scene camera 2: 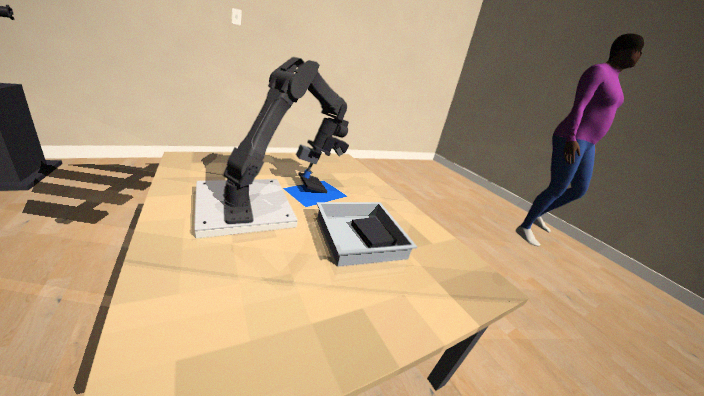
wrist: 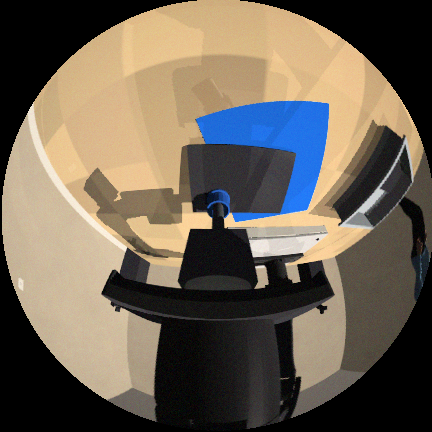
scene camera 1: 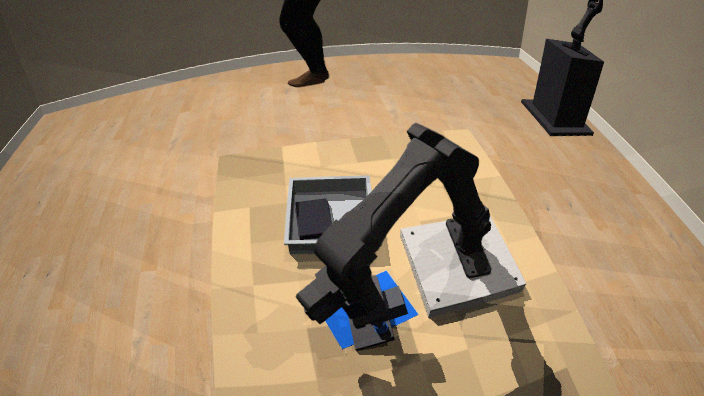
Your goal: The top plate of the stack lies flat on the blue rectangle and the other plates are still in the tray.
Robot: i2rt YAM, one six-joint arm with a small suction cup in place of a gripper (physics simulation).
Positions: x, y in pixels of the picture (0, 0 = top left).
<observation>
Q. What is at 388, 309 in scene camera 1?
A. My suction cup.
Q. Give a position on a blue rectangle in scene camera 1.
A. At 339, 324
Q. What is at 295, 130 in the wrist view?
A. A blue rectangle.
</observation>
